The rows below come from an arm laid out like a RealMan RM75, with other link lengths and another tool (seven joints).
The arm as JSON. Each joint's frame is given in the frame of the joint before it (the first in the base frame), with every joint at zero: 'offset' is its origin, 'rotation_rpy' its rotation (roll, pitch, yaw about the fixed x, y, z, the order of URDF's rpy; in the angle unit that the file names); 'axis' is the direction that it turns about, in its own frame. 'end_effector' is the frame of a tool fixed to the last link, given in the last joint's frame.
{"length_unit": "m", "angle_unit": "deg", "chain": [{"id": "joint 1", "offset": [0.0, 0.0, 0.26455], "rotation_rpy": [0.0, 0.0, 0.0], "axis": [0.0, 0.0, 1.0]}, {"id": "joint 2", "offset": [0.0, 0.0, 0.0], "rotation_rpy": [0.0, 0.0, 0.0], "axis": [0.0, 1.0, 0.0]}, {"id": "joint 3", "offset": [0.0, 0.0, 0.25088], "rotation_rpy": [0.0, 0.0, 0.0], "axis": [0.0, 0.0, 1.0]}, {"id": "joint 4", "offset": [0.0, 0.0, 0.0], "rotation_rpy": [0.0, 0.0, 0.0], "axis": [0.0, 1.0, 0.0]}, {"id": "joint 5", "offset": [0.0, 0.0, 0.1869], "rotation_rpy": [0.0, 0.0, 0.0], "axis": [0.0, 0.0, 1.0]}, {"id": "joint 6", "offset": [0.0, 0.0, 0.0], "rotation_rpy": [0.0, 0.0, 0.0], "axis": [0.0, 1.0, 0.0]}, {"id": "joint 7", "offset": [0.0, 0.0, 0.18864], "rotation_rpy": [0.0, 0.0, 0.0], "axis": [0.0, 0.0, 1.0]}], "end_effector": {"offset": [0.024, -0.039, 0.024], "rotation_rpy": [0.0, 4.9, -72.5]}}
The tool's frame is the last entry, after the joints.
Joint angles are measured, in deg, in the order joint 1, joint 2, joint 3, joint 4, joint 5, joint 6, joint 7. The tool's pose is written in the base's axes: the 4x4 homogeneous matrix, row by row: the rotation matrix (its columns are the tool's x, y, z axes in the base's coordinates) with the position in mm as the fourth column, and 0 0 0 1 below. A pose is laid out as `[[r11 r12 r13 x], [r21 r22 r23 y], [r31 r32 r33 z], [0 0 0 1]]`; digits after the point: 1 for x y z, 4 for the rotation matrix.
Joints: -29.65 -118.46 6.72 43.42 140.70 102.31 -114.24
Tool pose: [[-0.8375 0.4955 0.2305 -307.4], [0.5398 0.6845 0.4900 338.7], [0.0850 0.5347 -0.8407 19.3], [0 0 0 1]]
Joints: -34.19 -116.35 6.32 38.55 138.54 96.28 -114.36
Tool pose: [[-0.8287 0.5052 0.2408 -293.7], [0.5467 0.6385 0.5418 377.6], [0.1200 0.5806 -0.8053 28.0], [0 0 0 1]]
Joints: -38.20 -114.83 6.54 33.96 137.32 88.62 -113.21
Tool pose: [[-0.8207 0.5278 0.2189 -284.7], [0.5417 0.5968 0.5920 412.5], [0.1818 0.6044 -0.7756 32.5], [0 0 0 1]]
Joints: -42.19 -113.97 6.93 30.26 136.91 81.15 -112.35
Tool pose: [[-0.8116 0.5529 0.1886 -274.0], [0.5319 0.5658 0.6301 443.0], [0.2417 0.6117 -0.7533 33.2], [0 0 0 1]]
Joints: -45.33 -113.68 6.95 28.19 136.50 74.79 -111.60
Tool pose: [[-0.8039 0.5735 0.1575 -265.3], [0.5132 0.5350 0.6711 467.3], [0.3006 0.6203 -0.7244 36.4], [0 0 0 1]]
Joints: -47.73 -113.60 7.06 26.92 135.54 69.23 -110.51
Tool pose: [[-0.7945 0.5930 0.1307 -258.2], [0.4907 0.5002 0.7135 487.2], [0.3577 0.6310 -0.6884 42.3], [0 0 0 1]]
